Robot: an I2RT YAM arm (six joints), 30 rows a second.
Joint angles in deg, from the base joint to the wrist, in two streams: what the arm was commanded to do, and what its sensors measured. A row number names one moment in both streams.
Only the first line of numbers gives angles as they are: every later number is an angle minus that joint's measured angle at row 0.
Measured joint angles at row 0:
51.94, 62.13, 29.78, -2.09, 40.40, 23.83
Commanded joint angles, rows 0 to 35:
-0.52, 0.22, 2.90, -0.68, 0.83, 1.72
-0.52, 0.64, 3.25, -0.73, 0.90, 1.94
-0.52, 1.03, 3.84, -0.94, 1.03, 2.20
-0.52, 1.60, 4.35, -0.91, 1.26, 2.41
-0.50, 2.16, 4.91, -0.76, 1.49, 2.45
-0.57, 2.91, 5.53, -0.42, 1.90, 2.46
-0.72, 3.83, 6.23, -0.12, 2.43, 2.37
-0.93, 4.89, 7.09, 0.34, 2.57, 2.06
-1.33, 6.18, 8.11, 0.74, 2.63, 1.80
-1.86, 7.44, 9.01, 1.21, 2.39, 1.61
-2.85, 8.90, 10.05, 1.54, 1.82, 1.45
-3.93, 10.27, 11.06, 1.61, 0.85, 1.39
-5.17, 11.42, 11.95, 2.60, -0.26, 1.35
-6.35, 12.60, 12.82, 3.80, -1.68, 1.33
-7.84, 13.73, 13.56, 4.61, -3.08, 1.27
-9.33, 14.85, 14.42, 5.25, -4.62, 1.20
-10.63, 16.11, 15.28, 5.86, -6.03, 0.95
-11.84, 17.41, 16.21, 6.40, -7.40, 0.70
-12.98, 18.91, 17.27, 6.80, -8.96, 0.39
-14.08, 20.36, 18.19, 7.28, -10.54, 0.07
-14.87, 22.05, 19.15, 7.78, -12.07, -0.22
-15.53, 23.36, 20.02, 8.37, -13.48, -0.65
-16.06, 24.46, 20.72, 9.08, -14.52, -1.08
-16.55, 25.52, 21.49, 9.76, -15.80, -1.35
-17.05, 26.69, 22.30, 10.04, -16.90, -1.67
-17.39, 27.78, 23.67, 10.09, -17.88, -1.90
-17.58, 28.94, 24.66, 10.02, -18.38, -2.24
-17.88, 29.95, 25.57, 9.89, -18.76, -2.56
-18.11, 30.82, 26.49, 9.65, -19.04, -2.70
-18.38, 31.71, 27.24, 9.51, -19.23, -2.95
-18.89, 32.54, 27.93, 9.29, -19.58, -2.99
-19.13, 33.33, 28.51, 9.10, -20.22, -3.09
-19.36, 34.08, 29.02, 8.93, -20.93, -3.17
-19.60, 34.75, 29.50, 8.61, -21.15, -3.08
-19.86, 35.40, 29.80, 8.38, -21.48, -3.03
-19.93, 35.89, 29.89, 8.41, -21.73, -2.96
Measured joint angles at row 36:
-18.86, 34.49, 26.93, 7.39, -19.12, -2.01
